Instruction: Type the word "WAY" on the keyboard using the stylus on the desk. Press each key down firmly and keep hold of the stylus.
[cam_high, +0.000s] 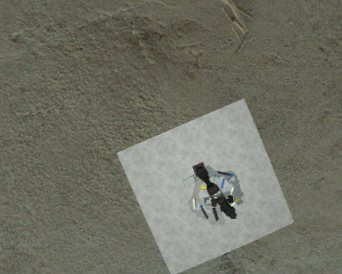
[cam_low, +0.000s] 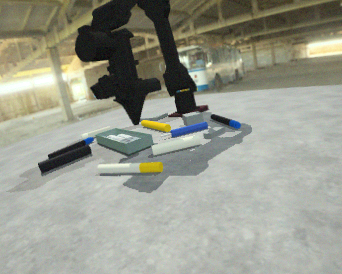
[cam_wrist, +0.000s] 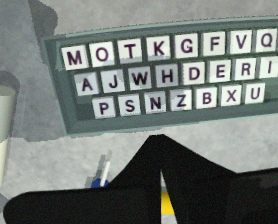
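The blue stylus lies 70 mm behind my gripper tip, 60 mm to the left of it and 40 mm below it. Also, from my gripper tip: grey block: 160 mm behind, 30 mm below, 20 mm to the left; then stylus tip: 40 mm to the left, 40 mm below, 40 mm behind; then yellow cylinder: 100 mm behind, 70 mm to the right, 30 mm below.
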